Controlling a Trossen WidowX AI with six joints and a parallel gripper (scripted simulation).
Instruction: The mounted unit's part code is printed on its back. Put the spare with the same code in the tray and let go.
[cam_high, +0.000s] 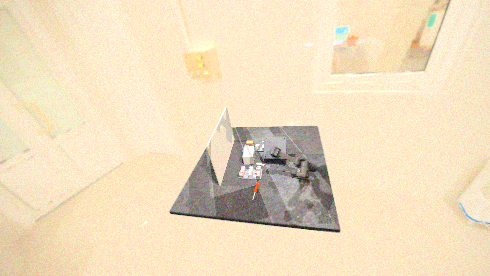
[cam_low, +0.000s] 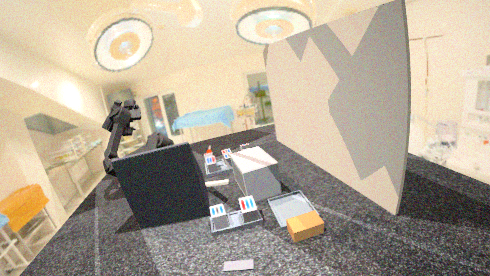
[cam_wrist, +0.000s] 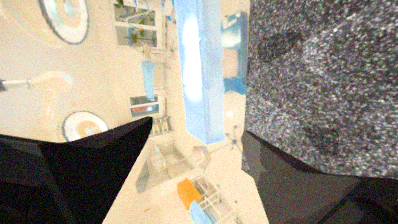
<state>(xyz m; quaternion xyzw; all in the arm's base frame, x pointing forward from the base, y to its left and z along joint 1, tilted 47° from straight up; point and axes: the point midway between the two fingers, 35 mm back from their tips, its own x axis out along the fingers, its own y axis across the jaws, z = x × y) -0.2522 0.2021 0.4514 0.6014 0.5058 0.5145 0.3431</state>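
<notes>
Now: the grey spare block 410 mm ahead of my gripper tip, 320 mm to the right of it and 180 mm below it. From my gripper tip the other things lie so: grey mounted unit (550 mm ahead, 470 mm to the right, 170 mm below); grey tray (620 mm ahead, 640 mm to the right, 220 mm below); brown block (630 mm ahead, 730 mm to the right, 210 mm below).
</notes>
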